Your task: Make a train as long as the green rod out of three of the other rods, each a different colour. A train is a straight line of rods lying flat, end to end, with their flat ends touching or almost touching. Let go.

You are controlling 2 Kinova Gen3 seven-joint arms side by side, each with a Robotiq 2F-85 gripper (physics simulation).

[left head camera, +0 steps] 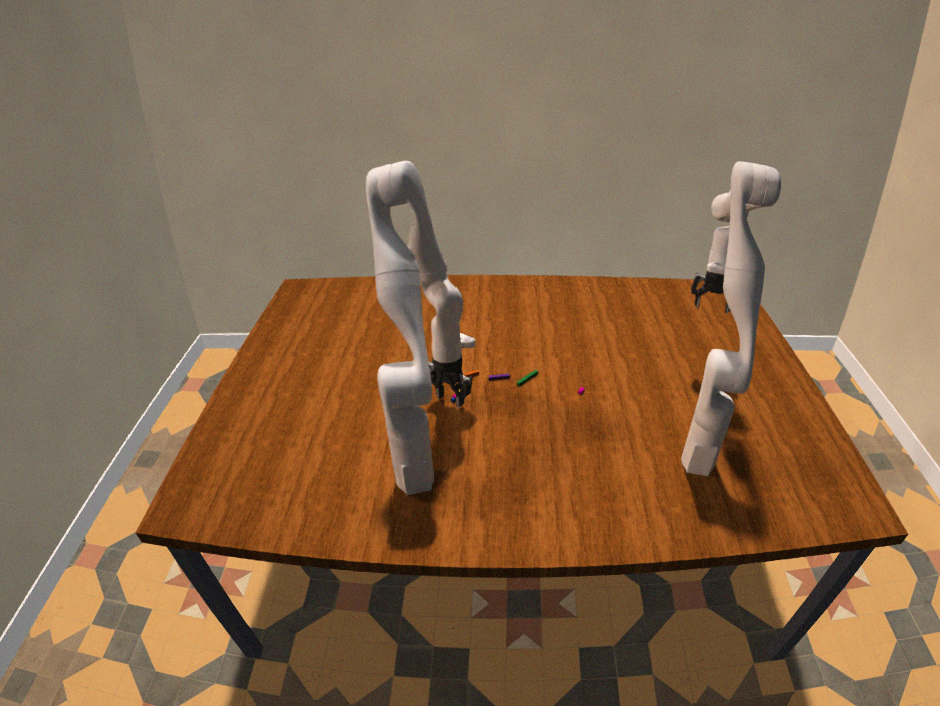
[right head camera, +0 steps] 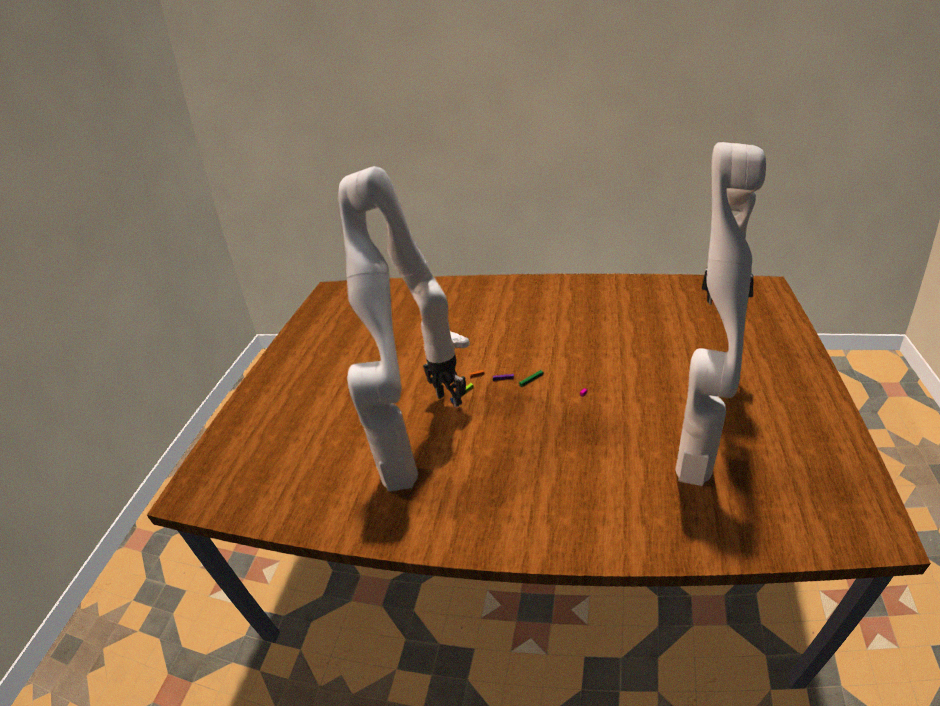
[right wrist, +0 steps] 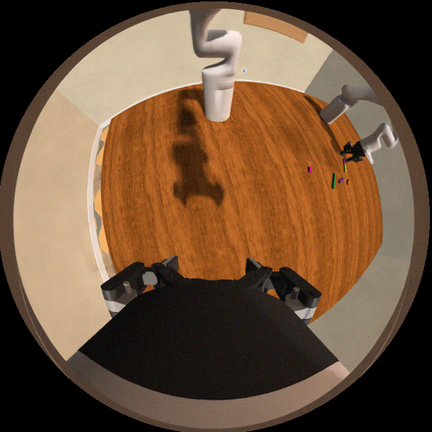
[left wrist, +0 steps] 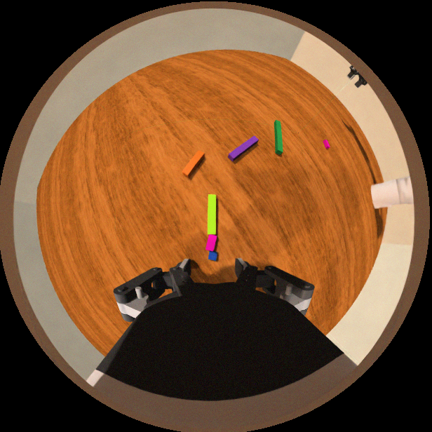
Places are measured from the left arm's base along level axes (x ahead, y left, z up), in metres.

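Pixels of known places: left gripper, fingertip midpoint: [left head camera: 450, 401] [right head camera: 449, 401]; right gripper, fingertip midpoint: [left head camera: 711, 309]; left arm's base, link origin: [left head camera: 414, 479] [right head camera: 399, 476]; right arm's base, link origin: [left head camera: 697, 461] [right head camera: 694, 469].
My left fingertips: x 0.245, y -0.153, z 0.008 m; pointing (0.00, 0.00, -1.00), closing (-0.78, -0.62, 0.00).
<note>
Ahead of a thing's pixels: the offset from my left fingertips to its middle. Level surfaces: height alone.
In the left wrist view, a lime rod [left wrist: 212, 214], a short magenta rod [left wrist: 211, 243] and a small blue rod [left wrist: 213, 256] lie end to end in a row, touching or almost touching. The magenta rod is slightly turned against the lime one. The green rod {dx +0.037, dy -0.237, dz -0.003 m} [left head camera: 527, 377] [right head camera: 531, 377] [left wrist: 278, 137] [right wrist: 333, 181] lies apart. My left gripper [left wrist: 212, 265] is open and empty, low over the table near the blue end of the row; in the left head view it partly hides the row. My right gripper [right wrist: 211, 265] is open and empty, high above the table at the right.
An orange rod {dx +0.106, dy -0.092, dz -0.003 m} [right head camera: 477, 373] [left wrist: 193, 164] and a purple rod {dx +0.067, dy -0.162, dz -0.003 m} [left head camera: 499, 376] [right head camera: 503, 376] [left wrist: 243, 148] lie between the row and the green rod. Another short magenta rod {dx -0.068, dy -0.359, dz -0.003 m} [left head camera: 581, 390] [right head camera: 583, 392] [left wrist: 326, 144] [right wrist: 310, 169] lies beyond the green rod. All lie on the wooden table {dz -0.008 m} [left head camera: 531, 486].
</note>
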